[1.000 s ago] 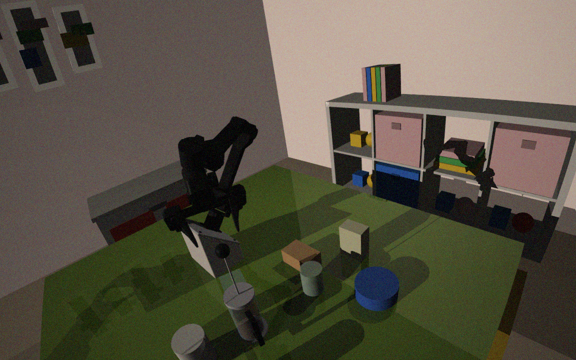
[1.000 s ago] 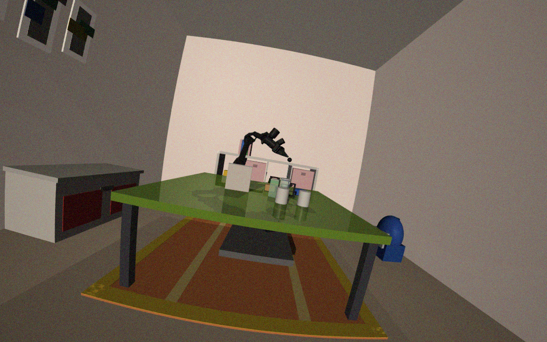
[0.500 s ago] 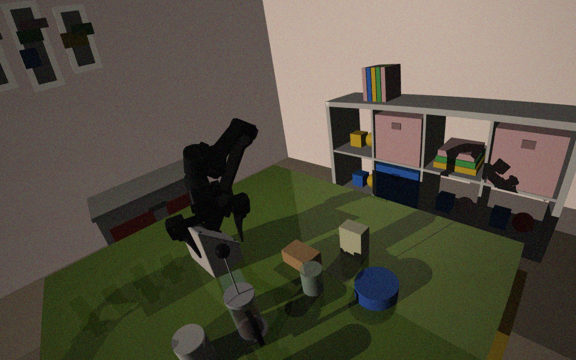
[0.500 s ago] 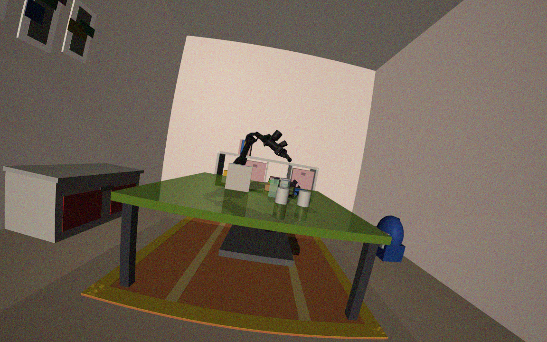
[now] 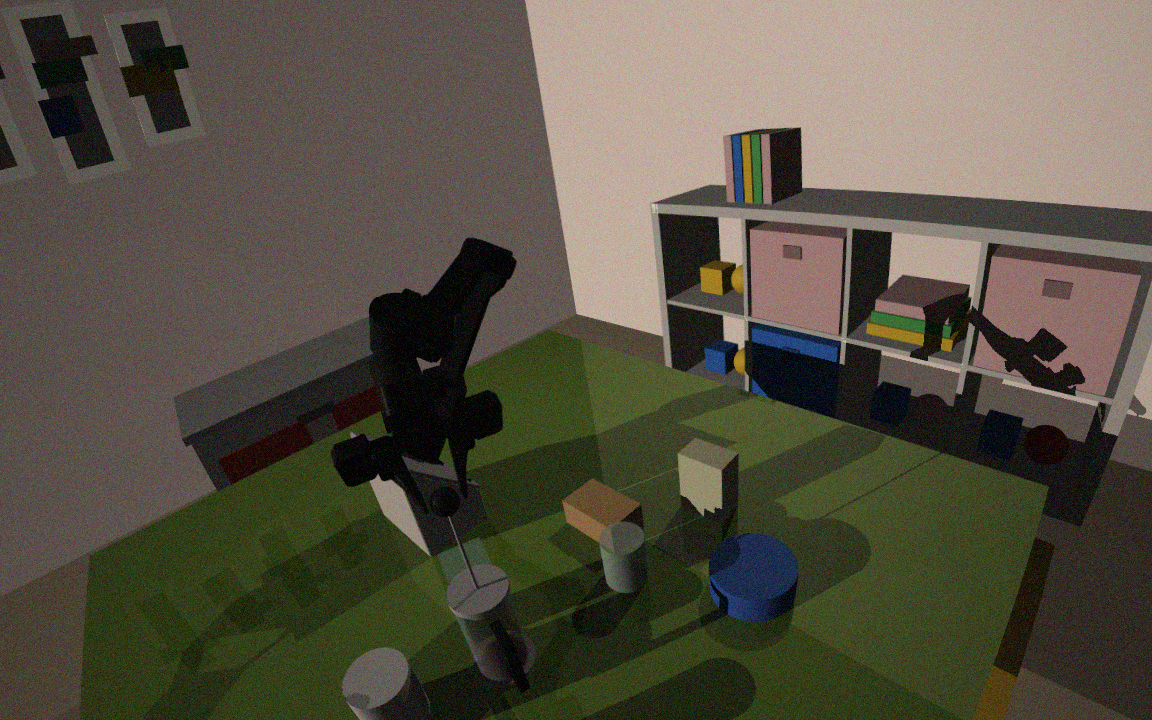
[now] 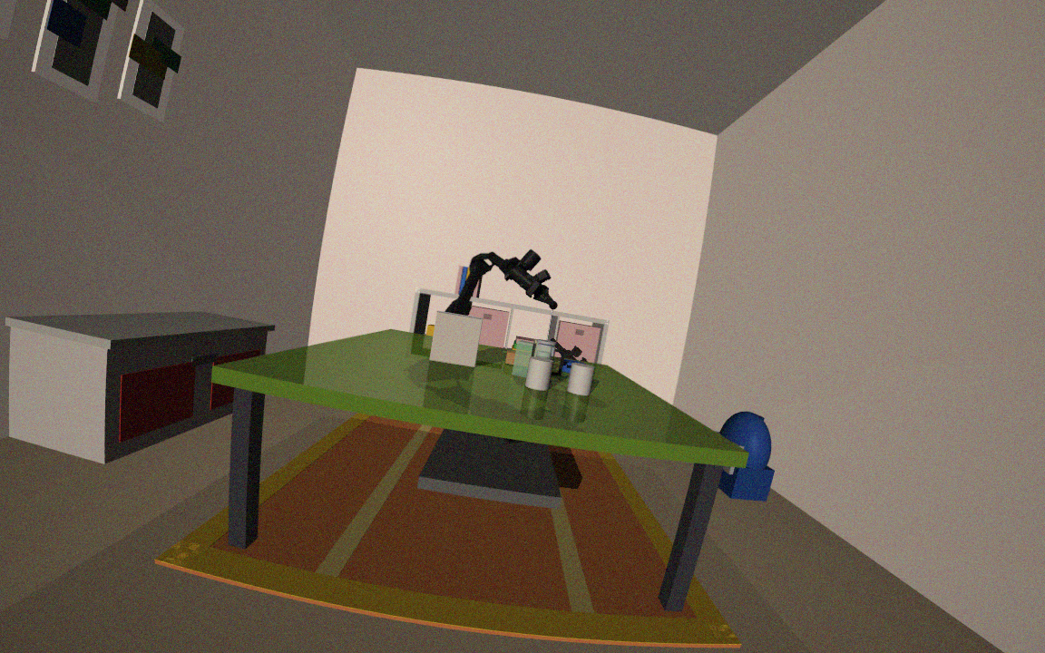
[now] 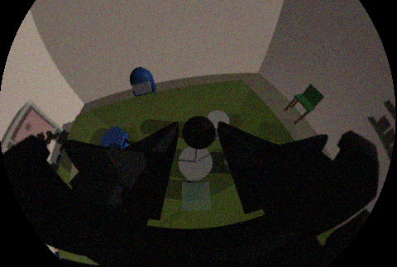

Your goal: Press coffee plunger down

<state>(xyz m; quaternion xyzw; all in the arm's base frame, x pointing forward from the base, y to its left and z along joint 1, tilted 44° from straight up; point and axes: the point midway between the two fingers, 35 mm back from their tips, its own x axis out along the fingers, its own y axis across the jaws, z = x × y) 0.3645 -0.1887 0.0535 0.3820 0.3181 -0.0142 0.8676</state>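
The coffee press is 140 mm below my gripper tip and 10 mm ahead of it. From my gripper tip the other things lie so: brown box: 270 mm to the left, 260 mm below, 90 mm behind; then blue round tin: 310 mm to the left, 260 mm below, 170 mm ahead; then beige block: 410 mm to the left, 230 mm below, 20 mm ahead.
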